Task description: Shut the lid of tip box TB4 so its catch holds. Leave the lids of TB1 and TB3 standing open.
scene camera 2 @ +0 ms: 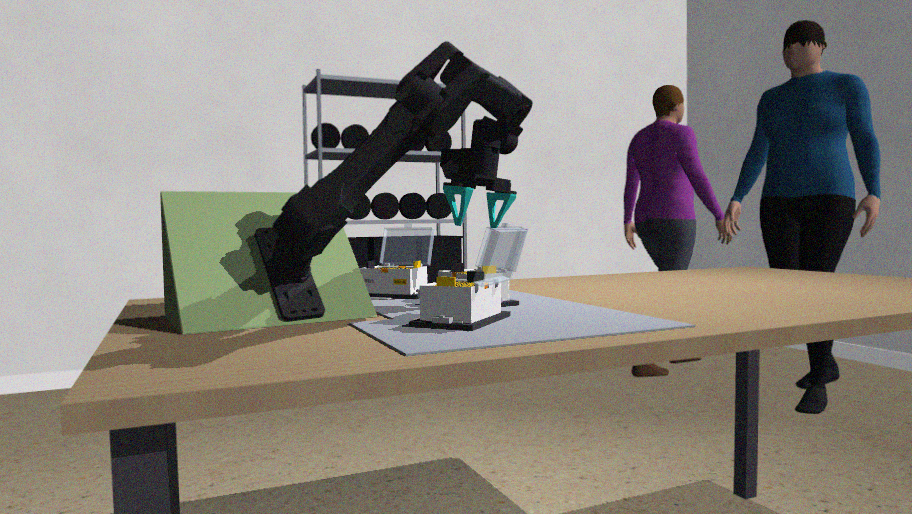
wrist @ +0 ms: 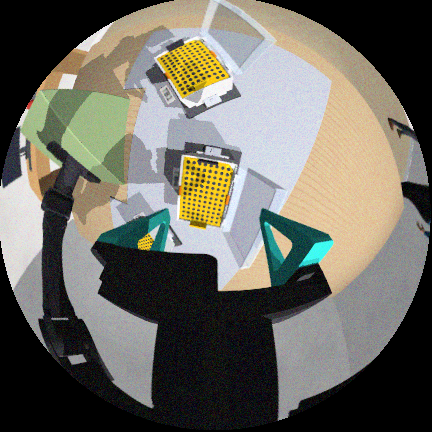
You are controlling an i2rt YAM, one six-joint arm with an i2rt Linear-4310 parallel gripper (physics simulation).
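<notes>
Tip box TB4 (scene camera 2: 505,292) (wrist: 206,192) has its yellow rack exposed. Its clear lid (scene camera 2: 504,249) (wrist: 253,215) stands open, leaning away from the robot base. My gripper (scene camera 2: 477,225) (wrist: 214,212) is open and empty above TB4, with one fingertip close to the lid's upper edge; contact cannot be told. TB1 (scene camera 2: 390,282) (wrist: 193,70) is at the back, its lid (scene camera 2: 408,245) (wrist: 237,37) standing open. TB3 (scene camera 2: 452,305) (wrist: 145,242) is nearest the scene camera and partly hidden by a finger in the wrist view. I cannot make out its lid.
The boxes stand on a grey mat (scene camera 2: 574,322) (wrist: 290,105) on the wooden table (scene camera 2: 734,296) (wrist: 350,175). A green wedge (scene camera 2: 210,255) (wrist: 100,117) stands by the arm's base. A shelf rack (scene camera 2: 357,86) and two people (scene camera 2: 664,172) (scene camera 2: 807,140) are beyond the table.
</notes>
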